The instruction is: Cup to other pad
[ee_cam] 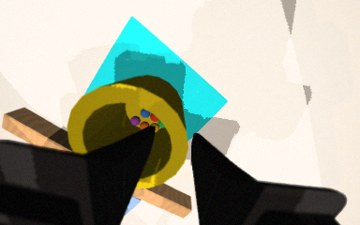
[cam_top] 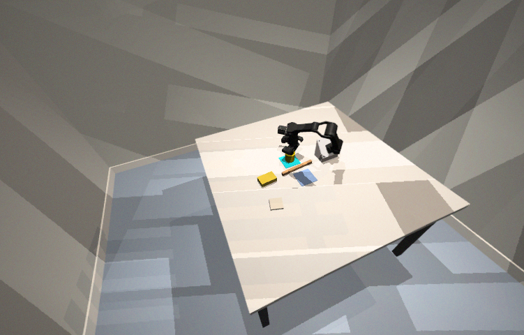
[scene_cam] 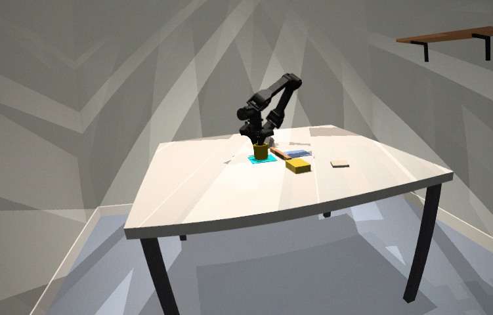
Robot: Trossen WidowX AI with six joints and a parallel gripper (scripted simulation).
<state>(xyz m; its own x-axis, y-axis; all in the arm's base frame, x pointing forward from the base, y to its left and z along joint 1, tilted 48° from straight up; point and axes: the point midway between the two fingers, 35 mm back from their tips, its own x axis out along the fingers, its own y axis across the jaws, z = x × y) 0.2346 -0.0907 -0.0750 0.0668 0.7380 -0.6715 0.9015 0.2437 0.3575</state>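
My gripper tip is 2 cm short of the yellow cup, 1 cm to the right of it and 1 cm above it. From my gripper tip the other things lie so: wooden stick: 10 cm to the left, 4 cm below, 3 cm ahead; cyan pad: 5 cm below, 3 cm ahead, 1 cm to the left; light blue pad: 20 cm to the left, 5 cm below, 3 cm ahead.
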